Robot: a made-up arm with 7 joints. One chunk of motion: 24 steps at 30 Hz.
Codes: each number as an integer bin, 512 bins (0 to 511) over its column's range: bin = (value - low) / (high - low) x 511, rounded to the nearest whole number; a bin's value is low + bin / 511 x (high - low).
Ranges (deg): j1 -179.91..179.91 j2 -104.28..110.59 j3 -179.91..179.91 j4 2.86..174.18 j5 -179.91..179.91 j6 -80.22..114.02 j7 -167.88..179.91
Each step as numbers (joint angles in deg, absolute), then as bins.
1 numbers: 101.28 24.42 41.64 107.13 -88.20 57.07 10.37
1 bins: 399 306 315 311 130 361 262
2 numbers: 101.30 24.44 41.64 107.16 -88.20 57.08 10.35
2 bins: 399 306 315 311 130 361 262
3 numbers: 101.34 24.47 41.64 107.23 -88.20 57.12 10.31
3 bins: 399 306 315 311 130 361 262
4 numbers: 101.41 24.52 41.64 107.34 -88.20 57.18 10.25
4 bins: 400 306 315 312 130 361 262
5 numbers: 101.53 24.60 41.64 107.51 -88.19 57.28 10.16
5 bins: 400 307 315 312 130 362 262
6 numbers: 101.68 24.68 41.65 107.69 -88.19 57.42 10.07
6 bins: 400 307 315 313 130 362 261
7 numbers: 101.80 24.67 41.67 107.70 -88.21 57.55 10.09
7 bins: 400 307 315 313 130 362 261
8 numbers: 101.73 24.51 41.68 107.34 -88.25 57.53 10.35
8 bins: 400 306 315 312 130 362 262
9 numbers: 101.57 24.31 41.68 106.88 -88.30 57.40 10.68
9 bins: 400 306 315 310 130 362 262
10 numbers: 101.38 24.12 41.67 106.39 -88.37 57.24 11.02
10 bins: 399 305 315 309 130 362 263
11 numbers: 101.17 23.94 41.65 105.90 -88.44 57.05 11.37
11 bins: 399 305 315 307 130 361 263
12 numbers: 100.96 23.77 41.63 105.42 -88.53 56.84 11.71
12 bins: 399 305 315 306 130 361 264
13 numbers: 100.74 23.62 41.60 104.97 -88.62 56.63 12.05
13 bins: 399 304 315 305 130 360 264
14 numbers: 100.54 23.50 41.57 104.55 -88.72 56.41 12.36
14 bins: 398 304 315 303 130 359 265
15 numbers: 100.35 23.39 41.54 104.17 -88.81 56.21 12.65
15 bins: 398 304 314 302 129 359 265
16 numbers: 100.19 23.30 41.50 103.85 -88.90 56.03 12.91
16 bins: 398 303 314 301 129 358 266
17 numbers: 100.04 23.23 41.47 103.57 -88.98 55.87 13.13
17 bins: 398 303 314 300 129 358 266
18 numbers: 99.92 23.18 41.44 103.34 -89.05 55.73 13.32
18 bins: 397 303 314 300 129 358 266
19 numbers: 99.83 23.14 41.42 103.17 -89.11 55.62 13.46
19 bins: 397 303 314 299 129 357 266
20 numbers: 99.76 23.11 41.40 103.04 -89.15 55.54 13.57
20 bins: 397 303 314 299 129 357 267
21 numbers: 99.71 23.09 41.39 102.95 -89.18 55.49 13.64
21 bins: 397 303 314 299 129 357 267
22 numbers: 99.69 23.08 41.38 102.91 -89.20 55.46 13.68
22 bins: 397 303 314 298 129 357 267
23 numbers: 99.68 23.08 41.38 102.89 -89.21 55.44 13.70
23 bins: 397 303 314 298 129 357 267
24 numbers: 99.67 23.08 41.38 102.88 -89.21 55.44 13.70
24 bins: 397 303 314 298 129 357 267
